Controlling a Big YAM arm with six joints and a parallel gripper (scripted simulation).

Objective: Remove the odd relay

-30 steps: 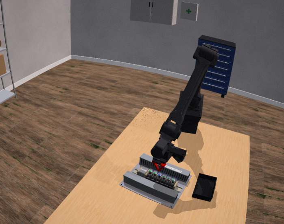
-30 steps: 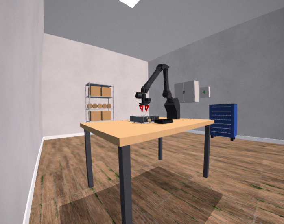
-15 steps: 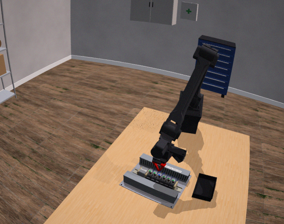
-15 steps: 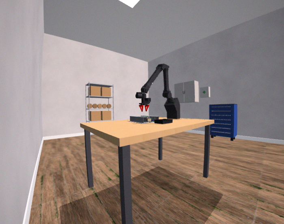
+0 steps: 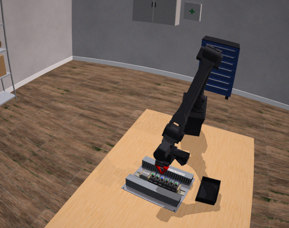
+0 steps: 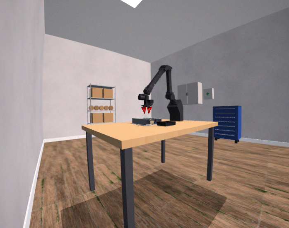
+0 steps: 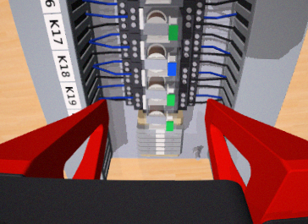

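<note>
My hand is 8 cm above the relay. Also, from my hand: black tray: 1 cm ahead, 26 cm to the left, 11 cm below.
</note>
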